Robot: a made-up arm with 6 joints. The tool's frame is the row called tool.
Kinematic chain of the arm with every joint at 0, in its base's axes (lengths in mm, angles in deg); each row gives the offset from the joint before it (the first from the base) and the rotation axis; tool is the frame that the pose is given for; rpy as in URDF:
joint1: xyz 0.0 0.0 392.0 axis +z
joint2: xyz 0.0 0.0 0.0 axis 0 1 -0.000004
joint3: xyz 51.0 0.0 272.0 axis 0 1 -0.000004
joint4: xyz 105.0 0.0 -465.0 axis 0 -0.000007 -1
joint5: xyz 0.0 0.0 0.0 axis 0 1 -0.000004
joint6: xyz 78.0 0.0 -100.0 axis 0 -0.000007 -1
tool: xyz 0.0 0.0 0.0 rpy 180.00 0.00 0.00
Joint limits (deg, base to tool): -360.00..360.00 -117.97..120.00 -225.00..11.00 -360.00..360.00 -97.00..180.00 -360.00..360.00
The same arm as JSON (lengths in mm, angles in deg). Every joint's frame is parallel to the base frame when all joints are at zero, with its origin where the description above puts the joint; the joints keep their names.
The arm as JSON. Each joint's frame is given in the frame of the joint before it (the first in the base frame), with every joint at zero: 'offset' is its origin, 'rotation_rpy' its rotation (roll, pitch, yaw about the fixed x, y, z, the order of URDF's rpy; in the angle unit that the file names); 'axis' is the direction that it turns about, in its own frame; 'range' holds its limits. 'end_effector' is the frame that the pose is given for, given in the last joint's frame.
{
  "length_unit": "mm",
  "angle_unit": "deg",
  "chain": [
    {
      "id": "joint1",
      "offset": [
        0.0,
        0.0,
        392.0
      ],
      "rotation_rpy": [
        0.0,
        0.0,
        0.0
      ],
      "axis": [
        0.0,
        0.0,
        1.0
      ],
      "range": [
        -360.0,
        360.0
      ]
    },
    {
      "id": "joint2",
      "offset": [
        0.0,
        0.0,
        0.0
      ],
      "rotation_rpy": [
        0.0,
        0.0,
        0.0
      ],
      "axis": [
        0.0,
        1.0,
        0.0
      ],
      "range": [
        -117.97,
        120.0
      ]
    },
    {
      "id": "joint3",
      "offset": [
        51.0,
        0.0,
        272.0
      ],
      "rotation_rpy": [
        0.0,
        0.0,
        0.0
      ],
      "axis": [
        0.0,
        1.0,
        0.0
      ],
      "range": [
        -225.0,
        11.0
      ]
    },
    {
      "id": "joint4",
      "offset": [
        105.0,
        0.0,
        -465.0
      ],
      "rotation_rpy": [
        0.0,
        0.0,
        0.0
      ],
      "axis": [
        0.0,
        0.0,
        -1.0
      ],
      "range": [
        -360.0,
        360.0
      ]
    },
    {
      "id": "joint5",
      "offset": [
        0.0,
        0.0,
        0.0
      ],
      "rotation_rpy": [
        0.0,
        0.0,
        0.0
      ],
      "axis": [
        0.0,
        1.0,
        0.0
      ],
      "range": [
        -97.0,
        180.0
      ]
    },
    {
      "id": "joint6",
      "offset": [
        78.0,
        0.0,
        -100.0
      ],
      "rotation_rpy": [
        0.0,
        0.0,
        0.0
      ],
      "axis": [
        0.0,
        0.0,
        -1.0
      ],
      "range": [
        -360.0,
        360.0
      ]
    }
  ],
  "end_effector": {
    "offset": [
      0.0,
      0.0,
      0.0
    ],
    "rotation_rpy": [
      180.0,
      0.0,
      0.0
    ]
  }
}

